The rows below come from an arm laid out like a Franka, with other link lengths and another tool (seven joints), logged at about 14 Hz.
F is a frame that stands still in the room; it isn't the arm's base.
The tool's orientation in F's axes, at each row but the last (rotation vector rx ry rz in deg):
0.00, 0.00, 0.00
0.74, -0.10, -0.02
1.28, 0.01, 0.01
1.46, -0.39, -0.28
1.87, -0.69, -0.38
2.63, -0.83, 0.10
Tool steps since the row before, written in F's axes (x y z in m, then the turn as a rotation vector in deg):
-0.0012, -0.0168, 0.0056, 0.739, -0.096, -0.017
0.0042, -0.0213, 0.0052, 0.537, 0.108, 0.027
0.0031, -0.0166, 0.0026, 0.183, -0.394, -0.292
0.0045, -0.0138, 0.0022, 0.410, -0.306, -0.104
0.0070, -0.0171, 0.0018, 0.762, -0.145, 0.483
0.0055, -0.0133, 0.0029, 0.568, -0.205, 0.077
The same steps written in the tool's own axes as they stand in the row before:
-0.0012, -0.0168, 0.0056, 0.739, -0.096, -0.017
0.0042, -0.0212, 0.0055, 0.537, 0.109, 0.025
0.0031, -0.0165, 0.0030, 0.183, -0.400, -0.283
0.0046, -0.0137, 0.0025, 0.411, -0.307, -0.099
0.0071, -0.0170, 0.0023, 0.769, -0.124, 0.478
0.0055, -0.0132, 0.0034, 0.569, -0.202, 0.078

